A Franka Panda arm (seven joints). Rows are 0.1 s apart.
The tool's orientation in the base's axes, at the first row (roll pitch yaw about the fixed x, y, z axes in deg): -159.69, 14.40, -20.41
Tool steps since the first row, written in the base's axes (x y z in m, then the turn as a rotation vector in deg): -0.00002, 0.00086, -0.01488, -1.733, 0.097, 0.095; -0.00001, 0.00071, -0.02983, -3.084, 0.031, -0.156; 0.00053, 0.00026, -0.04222, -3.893, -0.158, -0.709; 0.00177, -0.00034, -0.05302, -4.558, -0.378, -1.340; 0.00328, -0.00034, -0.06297, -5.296, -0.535, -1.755
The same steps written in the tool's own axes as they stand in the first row. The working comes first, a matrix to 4 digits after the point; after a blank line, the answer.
The tool's axes in the first row as the columns of a matrix, in the base's axes (used below as rounded here):
0.9078, -0.4080, -0.0975
-0.3378, -0.8488, 0.4066
-0.2487, -0.3362, -0.9084

0.00339, 0.00428, 0.01387, -1.630, 0.593, 0.122; 0.00717, 0.00943, 0.02739, -2.771, 1.284, 0.455; 0.01089, 0.01376, 0.03841, -3.304, 1.961, 0.959; 0.01491, 0.01739, 0.04785, -3.677, 2.631, 1.508; 0.01875, 0.02012, 0.05674, -4.191, 3.205, 1.893
